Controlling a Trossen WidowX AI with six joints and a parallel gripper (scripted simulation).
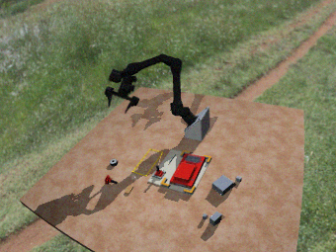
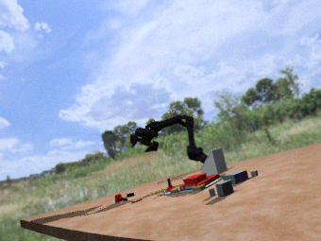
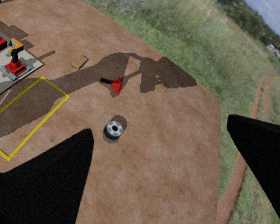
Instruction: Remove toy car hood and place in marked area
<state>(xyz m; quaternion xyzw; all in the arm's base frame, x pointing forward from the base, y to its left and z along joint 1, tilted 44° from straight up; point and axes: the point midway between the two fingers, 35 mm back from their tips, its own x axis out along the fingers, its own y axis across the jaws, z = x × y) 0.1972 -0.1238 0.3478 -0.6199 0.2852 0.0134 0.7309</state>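
Now: the red hood 13 cm ahead of my gripper tip, 39 cm to the left of it and 21 cm below it. From my gripper tip the other things lie so: dark ring 14 cm ahead, 24 cm below; then tan block 28 cm ahead, 17 cm to the left, 24 cm below.
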